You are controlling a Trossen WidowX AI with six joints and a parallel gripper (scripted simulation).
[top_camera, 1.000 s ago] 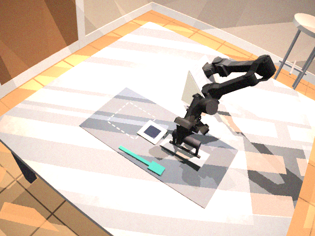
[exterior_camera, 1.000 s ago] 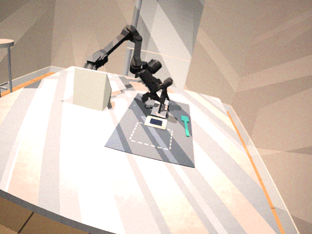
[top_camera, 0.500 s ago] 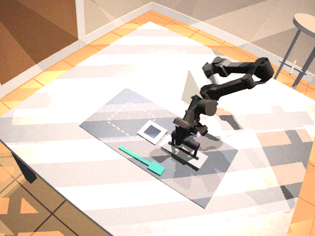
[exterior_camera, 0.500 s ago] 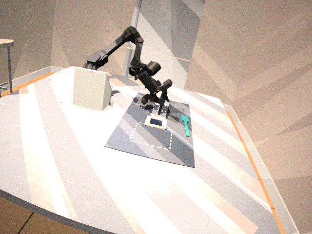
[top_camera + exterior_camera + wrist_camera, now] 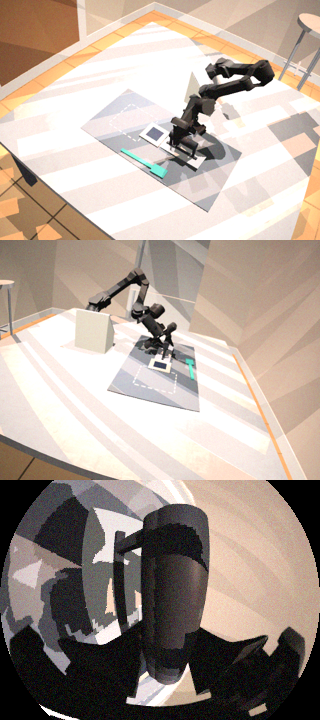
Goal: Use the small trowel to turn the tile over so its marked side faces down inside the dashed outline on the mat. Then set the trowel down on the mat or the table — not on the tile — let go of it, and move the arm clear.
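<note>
Right now my gripper tip is 70 mm to the left of the grey mat, 70 mm above it and 20 mm past it. Round my gripper tip: teal trowel 110 mm ahead, 50 mm to the right, 50 mm below; then tile 120 mm to the right, 50 mm below, 30 mm behind.
</note>
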